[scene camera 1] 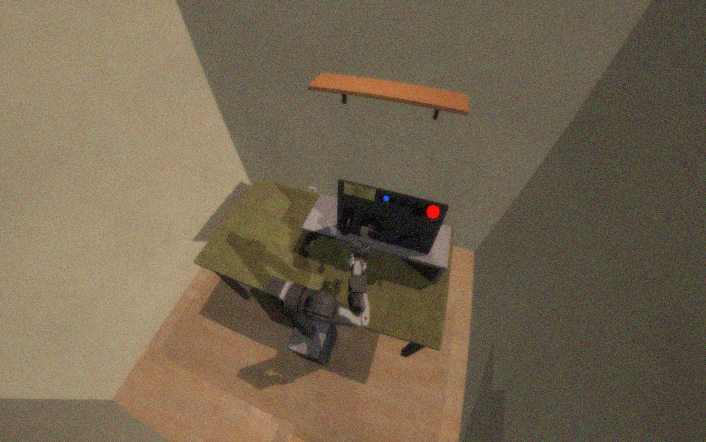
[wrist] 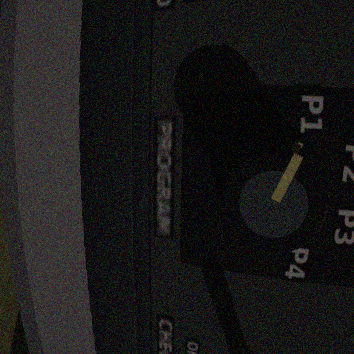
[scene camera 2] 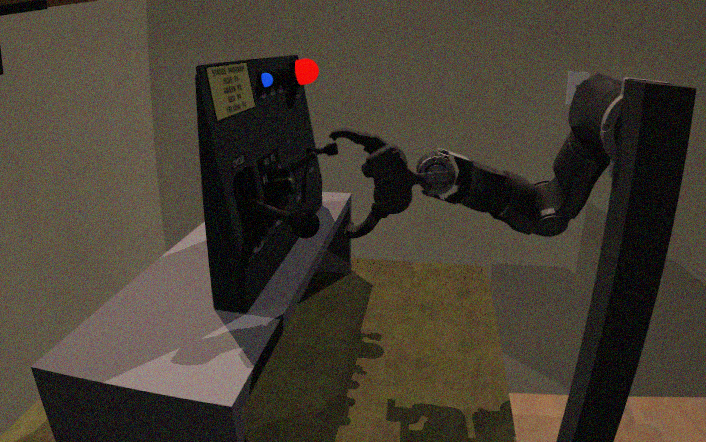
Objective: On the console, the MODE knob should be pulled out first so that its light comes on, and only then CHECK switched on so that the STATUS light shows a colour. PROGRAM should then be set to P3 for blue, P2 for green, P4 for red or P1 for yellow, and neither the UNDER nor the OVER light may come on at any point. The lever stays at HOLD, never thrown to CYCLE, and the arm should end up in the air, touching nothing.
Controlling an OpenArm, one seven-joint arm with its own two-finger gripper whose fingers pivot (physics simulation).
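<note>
The dark console [scene camera 1: 393, 229] [scene camera 2: 224, 140] stands upright. Its large STATUS light [scene camera 1: 432, 211] [scene camera 2: 306, 71] glows red. A smaller light [scene camera 1: 385, 198] [scene camera 2: 266, 79] glows blue; no other light shows lit. The PROGRAM knob [wrist: 274, 204] has its yellow pointer turned towards P1 in the wrist view. A dark stemmed knob [scene camera 2: 329, 149] sticks out; whether it is MODE or CHECK is unclear. The ball-ended lever [scene camera 2: 306, 223] sticks out low; its setting is unreadable. My gripper [scene camera 2: 342, 184] [scene camera 1: 364, 233] is open and empty, in front of the console in the air.
The console stands on a pale riser [scene camera 1: 441, 249] [scene camera 2: 156, 312] on the olive table [scene camera 1: 416, 312] [scene camera 2: 432, 322]. A yellow card [scene camera 1: 359, 191] [scene camera 2: 230, 91] is on the panel's upper left. An orange shelf [scene camera 1: 390, 92] hangs on the wall above. The arm's dark post [scene camera 2: 640, 234] stands opposite the console.
</note>
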